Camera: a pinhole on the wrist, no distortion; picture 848 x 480 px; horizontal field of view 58.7 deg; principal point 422.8 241.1 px. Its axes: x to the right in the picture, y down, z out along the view. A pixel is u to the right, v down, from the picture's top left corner.
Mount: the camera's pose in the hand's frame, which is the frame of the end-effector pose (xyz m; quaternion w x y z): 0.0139 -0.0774 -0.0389 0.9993 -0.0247 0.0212 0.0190
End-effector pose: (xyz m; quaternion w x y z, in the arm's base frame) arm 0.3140 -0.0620 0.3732 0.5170 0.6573 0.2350 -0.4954
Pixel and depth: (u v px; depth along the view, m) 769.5 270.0 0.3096
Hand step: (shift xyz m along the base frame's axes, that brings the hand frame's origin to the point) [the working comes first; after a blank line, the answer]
In the camera's frame: 0.1424 0.0119 0.3096

-0.0771 -0.2586 -0.1639
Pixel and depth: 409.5 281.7 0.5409
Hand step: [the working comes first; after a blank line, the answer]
In the camera's frame: -0.0095 0.0291 0.5409

-0.2115 -0.4537 -0.0198
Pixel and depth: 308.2 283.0 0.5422
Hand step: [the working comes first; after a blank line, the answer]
In the camera's frame: -0.0824 0.0301 0.5422

-0.2437 -0.4423 0.0446
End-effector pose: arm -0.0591 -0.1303 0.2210 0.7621 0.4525 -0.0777 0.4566
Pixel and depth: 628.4 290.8 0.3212
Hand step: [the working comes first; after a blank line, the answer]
In the camera's frame: 0.0876 0.0212 0.3212

0.1749 -0.1457 0.1978
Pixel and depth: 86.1 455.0 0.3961
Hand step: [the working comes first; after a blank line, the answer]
In the camera's frame: -0.1769 0.1124 0.3961

-0.0172 -0.3586 0.1571
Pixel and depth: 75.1 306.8 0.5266
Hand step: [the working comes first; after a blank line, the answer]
In the camera's frame: -0.2428 0.0459 0.5266

0.0377 -0.5093 0.1667
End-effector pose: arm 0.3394 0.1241 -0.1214 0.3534 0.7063 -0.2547 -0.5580
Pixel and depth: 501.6 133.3 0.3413
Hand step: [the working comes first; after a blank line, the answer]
In the camera's frame: 0.0357 -0.0488 0.3413

-0.2804 -0.0477 -0.1628
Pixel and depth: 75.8 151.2 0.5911
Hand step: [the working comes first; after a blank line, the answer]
In the camera's frame: -0.2720 -0.0705 0.5911

-0.6097 0.1316 -0.0324
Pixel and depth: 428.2 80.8 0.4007
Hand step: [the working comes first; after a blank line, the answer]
In the camera's frame: 0.0029 -0.0852 0.4007

-0.3492 -0.0179 -0.1803
